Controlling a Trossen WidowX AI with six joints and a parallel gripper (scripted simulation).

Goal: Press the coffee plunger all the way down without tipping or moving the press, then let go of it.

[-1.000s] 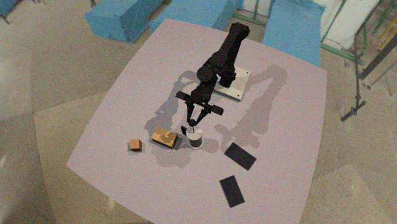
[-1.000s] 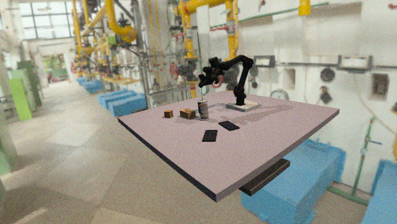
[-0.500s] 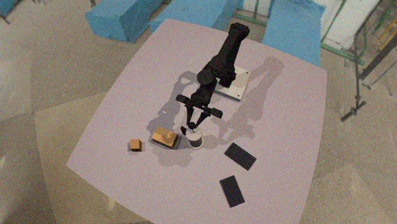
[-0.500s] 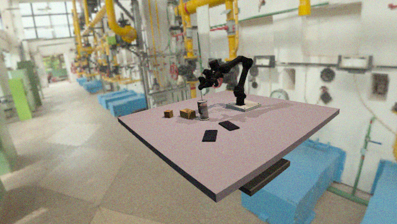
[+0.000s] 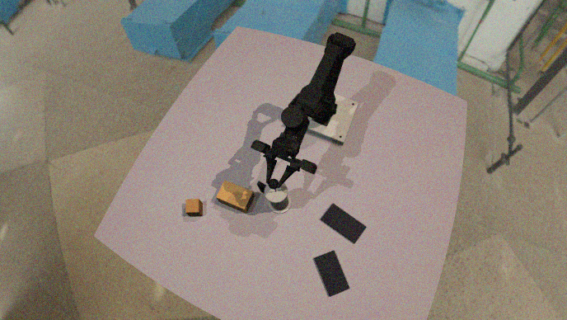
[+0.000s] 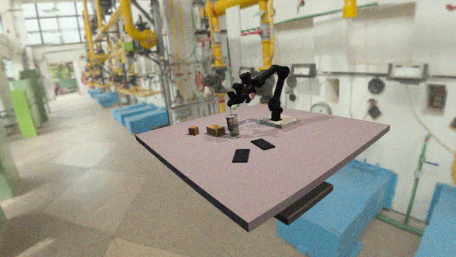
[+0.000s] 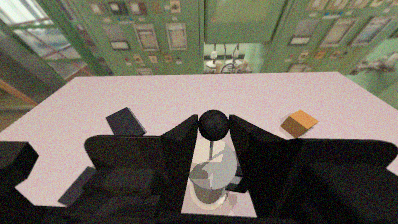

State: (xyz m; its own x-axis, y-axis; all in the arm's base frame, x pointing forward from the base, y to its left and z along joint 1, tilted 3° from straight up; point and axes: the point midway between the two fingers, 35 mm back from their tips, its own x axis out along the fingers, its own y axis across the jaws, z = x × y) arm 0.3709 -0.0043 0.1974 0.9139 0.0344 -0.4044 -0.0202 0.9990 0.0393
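Now: gripper tip 20 mm past the coffee press, 20 mm to the left of it and 110 mm above it. Round my gripper tip: orange cube 140 mm ahead, 260 mm to the right, 190 mm below.
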